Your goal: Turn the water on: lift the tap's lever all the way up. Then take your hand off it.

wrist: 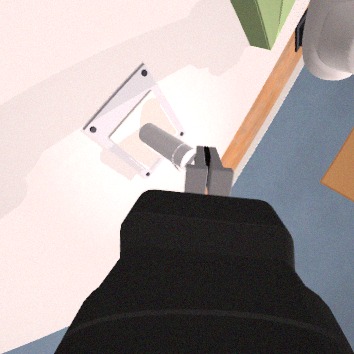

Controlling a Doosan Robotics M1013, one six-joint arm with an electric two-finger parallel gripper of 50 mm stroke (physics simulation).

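Places are measured from the arm's base along level axes (x ahead, y left, z up), in centimetres.
Where they show: gripper, fingertip midpoint: [204,158].
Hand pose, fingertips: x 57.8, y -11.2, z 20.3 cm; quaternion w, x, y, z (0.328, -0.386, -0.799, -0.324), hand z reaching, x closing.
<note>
After its pixels a point has its place.
The tap's grey cylindrical part [161,140] @[x 57.6, y 5.4, z 1.6 cm] shows near the middle of the wrist view, with a pale ringed end towards my fingers. It stands over a pale square plate [119,101] @[x 56.0, y -2.4, z -6.0 cm] with dark bolts at its corners. I cannot tell for sure which part is the lever or how high it is tilted. My gripper [204,158] @[x 57.8, y -11.2, z 20.3 cm] is shut with nothing between its fingers. Its fingertips are right beside the ringed end in the view; whether they touch it I cannot tell. The black gripper body hides what lies below.
A green block [262,22] @[x 18.7, y 11.9, z 0.4 cm] is at the top. A wooden edge strip [262,111] runs diagonally at the right of the pale surface, with blue floor [285,165] beyond. A rounded grey-white object [331,42] is at the top right, and an orange-brown panel [344,172] at the right edge.
</note>
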